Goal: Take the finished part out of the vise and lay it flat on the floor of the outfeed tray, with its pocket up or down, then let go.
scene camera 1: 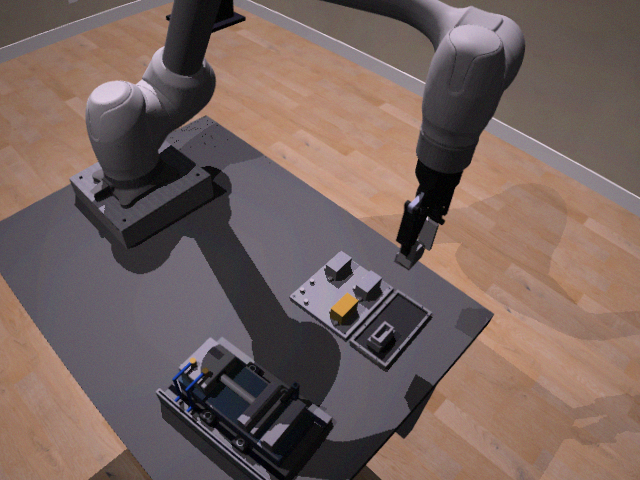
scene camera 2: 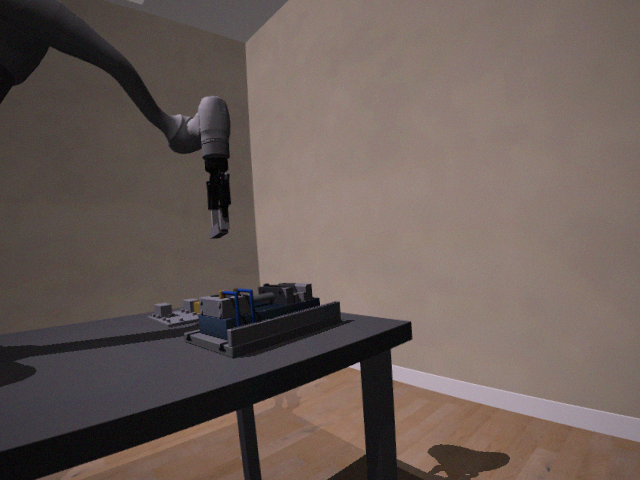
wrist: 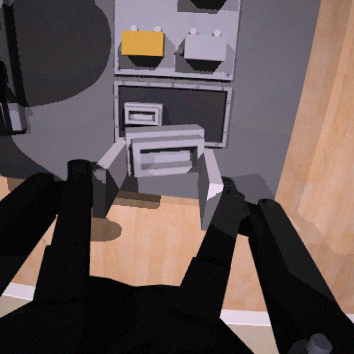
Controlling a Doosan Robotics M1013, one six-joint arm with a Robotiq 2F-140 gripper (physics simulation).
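Places are measured from the arm's base along level axes (x ahead, y left, z up), in millimetres.
Pixels of known places: gripper, fingertip midpoint: (scene camera 1: 414,254) (scene camera 2: 220,230) (wrist: 163,161); arm's base at its link origin: (scene camera 1: 135,176).
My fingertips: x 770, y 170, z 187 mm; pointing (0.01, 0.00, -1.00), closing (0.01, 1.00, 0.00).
Ahead of a thing's pixels: the offset from my fingertips to its top centre. "spot": to the spot under its first point.
The finished part @(22 mm up, 8 mm back, 1 mm left) (scene camera 1: 405,259) (scene camera 2: 220,232) (wrist: 165,131) is a grey block with a rectangular pocket, which faces up toward the wrist camera. My gripper (scene camera 1: 416,250) (scene camera 2: 219,222) (wrist: 163,161) is shut on it, one pad at each end, and holds it well above the table. The outfeed tray @(spot: 248 mm down, 2 mm back, 84 mm left) (scene camera 1: 413,302) (wrist: 227,115) is a shallow dark tray with a light rim. In the wrist view the held part covers a piece of its near rim. The vise @(159 mm down, 84 mm back, 377 mm right) (scene camera 1: 268,397) (scene camera 2: 279,295) (wrist: 16,118) stands apart from the tray. The part's underside is hidden.
Another pocketed part @(218 mm down, 5 mm ahead, 51 mm right) (scene camera 1: 382,333) (wrist: 143,107) is in the tray, pocket up, toward its vise-side end. Beside the tray lies a light plate @(250 mm down, 143 mm back, 13 mm right) (scene camera 1: 320,294) (wrist: 170,20) with a yellow block @(215 mm down, 102 mm back, 57 mm right) (scene camera 1: 344,307) (wrist: 142,43) and grey blocks @(215 mm down, 105 mm back, 34 mm left) (scene camera 1: 368,285) (wrist: 205,46). Blue hoses rise at the vise.
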